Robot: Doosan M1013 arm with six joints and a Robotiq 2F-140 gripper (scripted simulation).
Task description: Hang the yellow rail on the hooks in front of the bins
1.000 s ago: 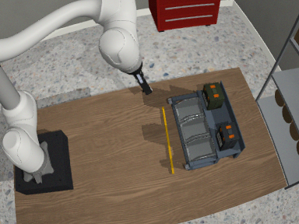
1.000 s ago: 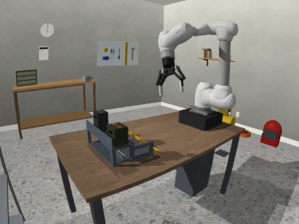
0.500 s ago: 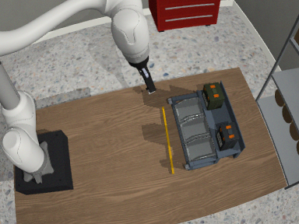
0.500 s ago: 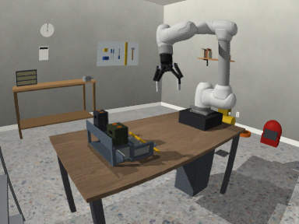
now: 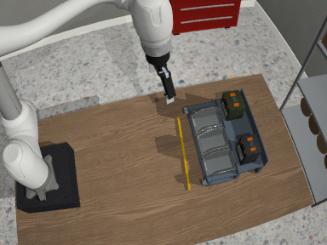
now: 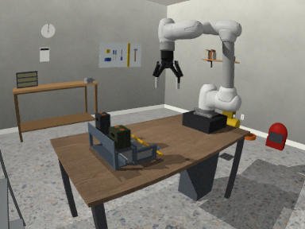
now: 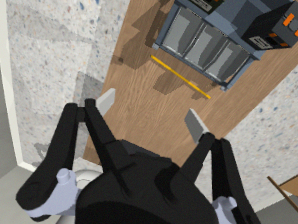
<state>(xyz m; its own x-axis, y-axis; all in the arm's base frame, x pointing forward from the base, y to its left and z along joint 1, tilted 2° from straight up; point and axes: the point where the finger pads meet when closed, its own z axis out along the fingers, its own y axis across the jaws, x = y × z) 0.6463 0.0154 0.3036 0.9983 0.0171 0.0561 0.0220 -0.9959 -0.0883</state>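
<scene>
Now: hand 390 mm above the yellow rail, 130 mm to the left of it and 30 mm short of it.
</scene>
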